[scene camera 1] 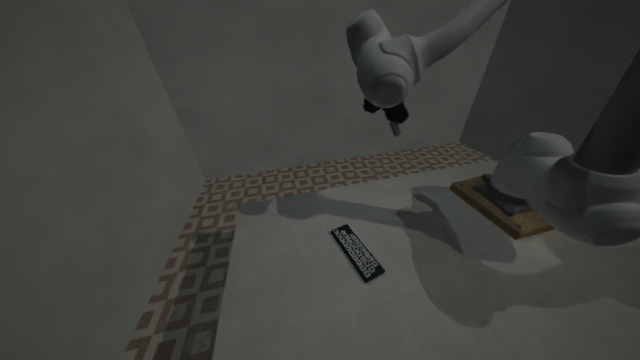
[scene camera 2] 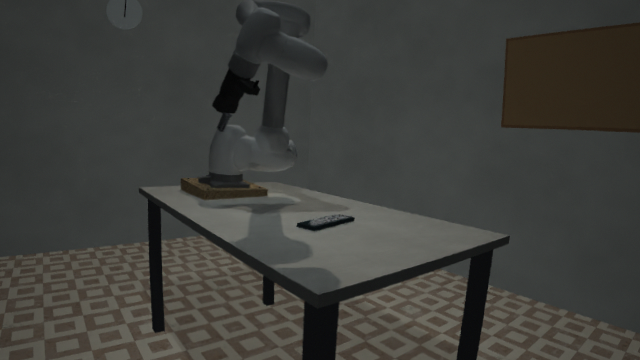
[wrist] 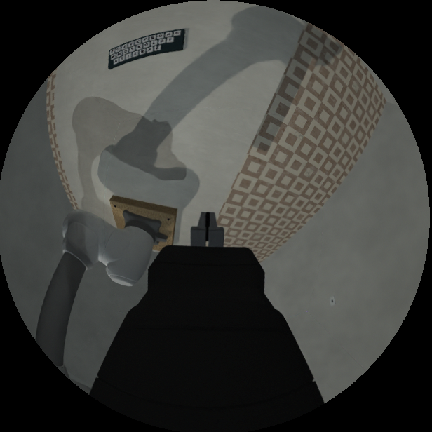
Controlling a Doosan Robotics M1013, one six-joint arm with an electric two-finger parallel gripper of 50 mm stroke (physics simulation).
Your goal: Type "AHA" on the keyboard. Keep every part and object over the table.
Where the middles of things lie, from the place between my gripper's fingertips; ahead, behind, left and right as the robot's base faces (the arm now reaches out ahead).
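I see that the keyboard (scene camera 1: 357, 253) is 280 mm below my hand, and it is also 280 mm to the left of my hand and 240 mm ahead of it.
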